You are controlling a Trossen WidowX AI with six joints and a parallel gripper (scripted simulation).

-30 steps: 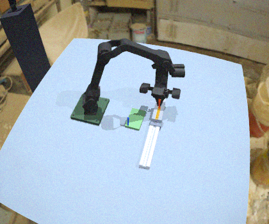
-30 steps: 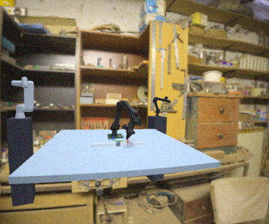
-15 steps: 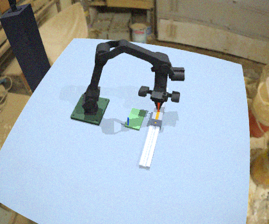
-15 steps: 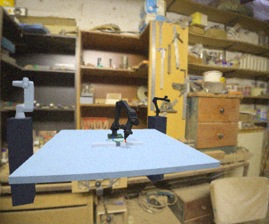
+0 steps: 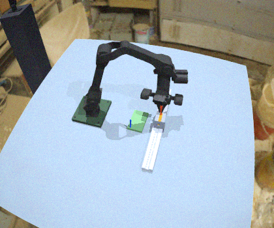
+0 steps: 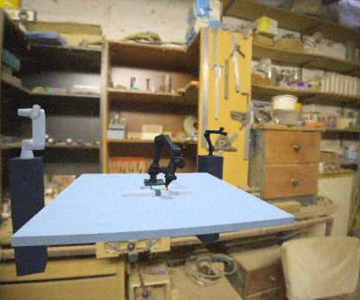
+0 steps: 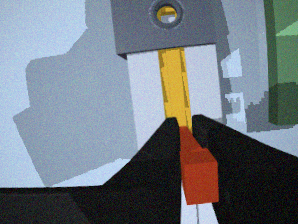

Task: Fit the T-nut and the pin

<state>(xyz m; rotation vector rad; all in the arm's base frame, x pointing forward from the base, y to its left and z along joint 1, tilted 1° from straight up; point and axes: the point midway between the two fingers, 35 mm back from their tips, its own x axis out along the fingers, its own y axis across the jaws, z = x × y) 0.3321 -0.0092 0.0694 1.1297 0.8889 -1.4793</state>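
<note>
Right now the blue pin is 140 mm behind my gripper tip, 60 mm to the right of it and 30 mm below it. Also, from my gripper tip: aluminum rail: 50 mm to the right, 30 mm below; green tray: 120 mm behind, 50 mm below, 40 mm to the right.
</note>
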